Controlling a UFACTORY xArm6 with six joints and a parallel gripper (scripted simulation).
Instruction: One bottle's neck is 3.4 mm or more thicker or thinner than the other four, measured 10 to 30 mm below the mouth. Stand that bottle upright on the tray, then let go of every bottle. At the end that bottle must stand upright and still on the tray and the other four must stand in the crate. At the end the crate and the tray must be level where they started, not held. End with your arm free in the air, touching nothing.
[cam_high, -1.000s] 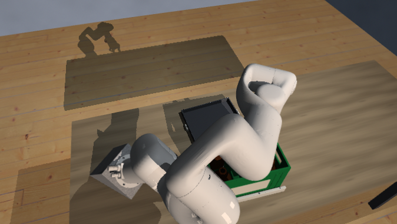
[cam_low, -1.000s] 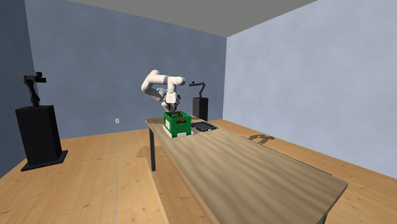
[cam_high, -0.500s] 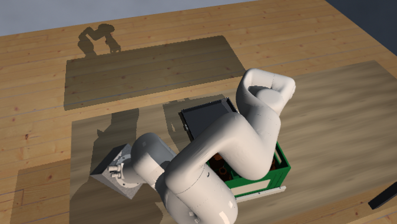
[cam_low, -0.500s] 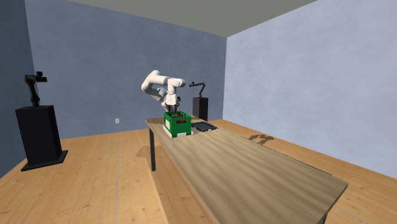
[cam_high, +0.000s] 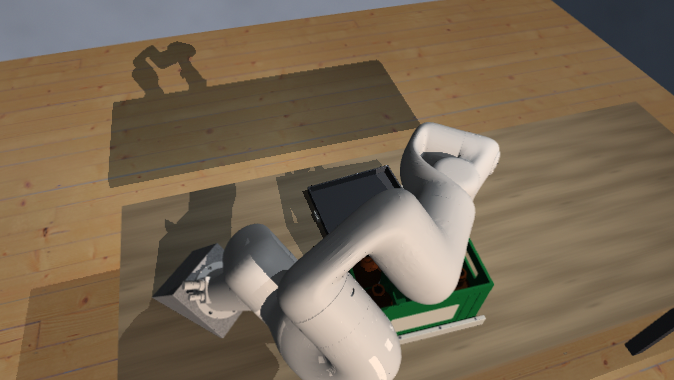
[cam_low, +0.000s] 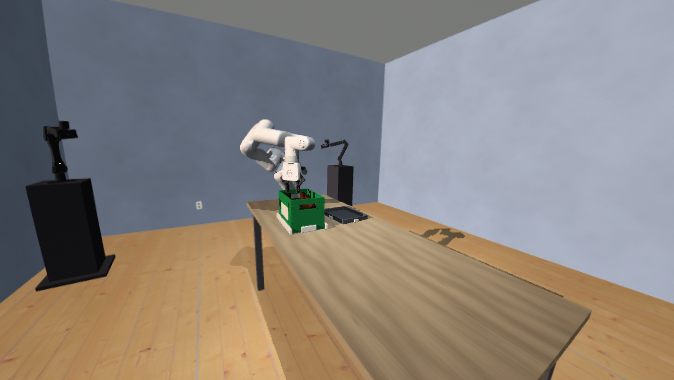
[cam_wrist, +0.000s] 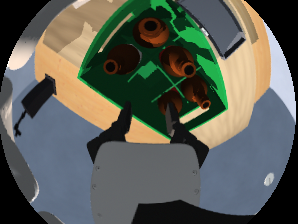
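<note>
My hand is 12 cm above the green crate, 4 cm to the right of it and 1 cm short of it. Also, from my hand: dark tray: 34 cm to the left, 19 cm below, 4 cm ahead.
</note>
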